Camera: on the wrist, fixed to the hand. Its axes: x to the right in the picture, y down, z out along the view.
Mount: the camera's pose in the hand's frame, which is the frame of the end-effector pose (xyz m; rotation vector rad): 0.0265 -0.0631 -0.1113 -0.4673 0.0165 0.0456
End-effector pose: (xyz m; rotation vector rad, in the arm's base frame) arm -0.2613 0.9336 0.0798 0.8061 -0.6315 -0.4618
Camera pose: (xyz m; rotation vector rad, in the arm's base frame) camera -0.1760 0.9365 -0.0191 0.3511 -0.4979 -0.5345
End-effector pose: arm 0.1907 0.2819 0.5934 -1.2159 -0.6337 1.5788
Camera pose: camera 0.3181 0.3109 0.5967 -1.5907 -1.0080 1.5009
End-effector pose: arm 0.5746 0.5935 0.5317 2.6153 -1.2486 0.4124
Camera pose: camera 0.6224 0.6477 0.6406 2.1882 -1.2258 0.1261
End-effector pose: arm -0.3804 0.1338 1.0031 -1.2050 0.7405 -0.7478
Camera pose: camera -0.4644 0.0408 1.0402 -1.5963 0.9873 -0.5613
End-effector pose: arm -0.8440 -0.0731 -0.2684 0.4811 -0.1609 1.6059
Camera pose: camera -0.8061 0.0006 -0.3694 0.1025 -0.5236 1.5529
